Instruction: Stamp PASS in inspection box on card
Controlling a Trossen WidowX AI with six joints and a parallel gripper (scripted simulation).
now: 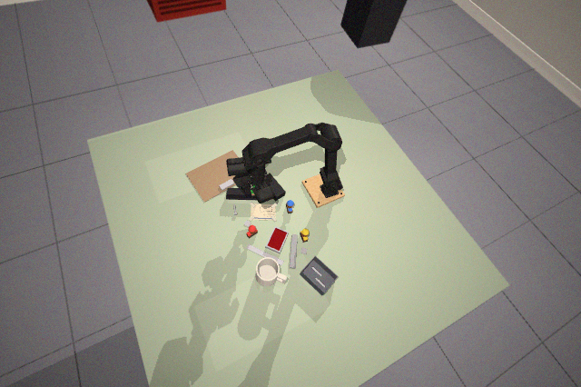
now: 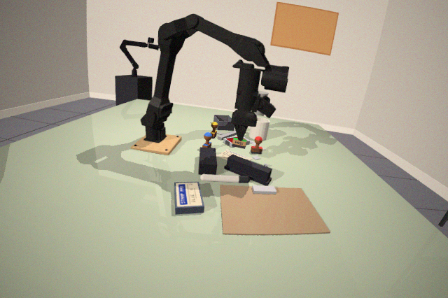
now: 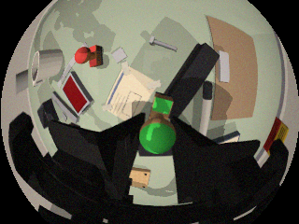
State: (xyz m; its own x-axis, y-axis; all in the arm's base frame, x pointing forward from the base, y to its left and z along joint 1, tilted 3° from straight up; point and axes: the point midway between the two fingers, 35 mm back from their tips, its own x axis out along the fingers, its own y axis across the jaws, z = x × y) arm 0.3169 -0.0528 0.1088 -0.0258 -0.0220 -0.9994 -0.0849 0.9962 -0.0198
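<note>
Now: the red ink pad 2 cm behind my gripper tip, 19 cm to the left of it and 9 cm below it. From my gripper tip the other things lie so: cream card 1 cm behind, 6 cm to the left, 10 cm below; then long black block 4 cm ahead, 4 cm to the right, 8 cm below; then green-knobbed stamp 1 cm below.
</note>
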